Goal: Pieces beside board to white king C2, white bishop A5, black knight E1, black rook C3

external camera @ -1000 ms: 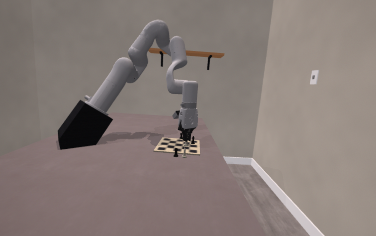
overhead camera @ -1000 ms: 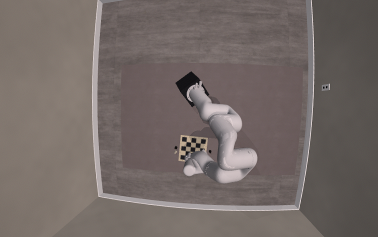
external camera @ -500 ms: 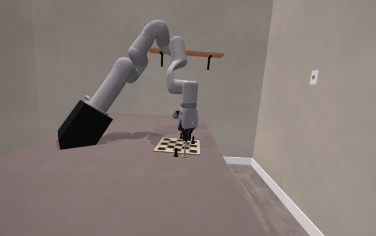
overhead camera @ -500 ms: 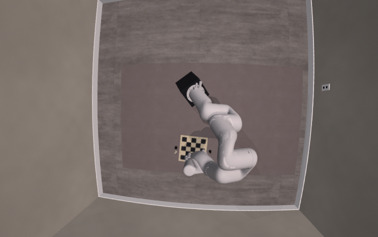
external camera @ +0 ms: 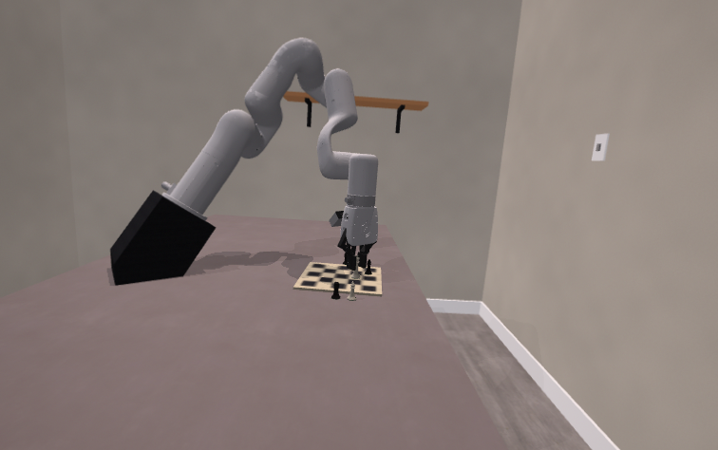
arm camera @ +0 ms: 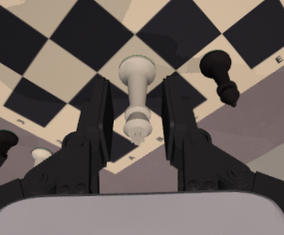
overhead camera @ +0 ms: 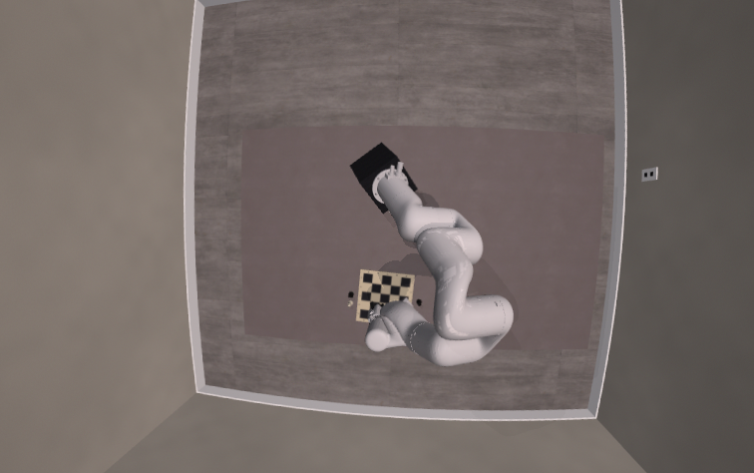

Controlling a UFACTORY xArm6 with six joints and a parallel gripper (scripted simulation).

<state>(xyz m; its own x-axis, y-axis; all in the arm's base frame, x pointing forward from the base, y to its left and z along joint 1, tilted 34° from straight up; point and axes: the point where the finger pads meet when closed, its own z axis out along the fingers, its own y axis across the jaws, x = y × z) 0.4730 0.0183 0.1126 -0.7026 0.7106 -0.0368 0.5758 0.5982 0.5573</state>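
Now: hand 20 mm above the white king. From my hand the other things lie so: chessboard 50 mm below, 40 mm behind; then black piece 140 mm to the right, 40 mm below, 20 mm behind; then white bishop 140 mm to the right, 30 mm below, 10 mm ahead.
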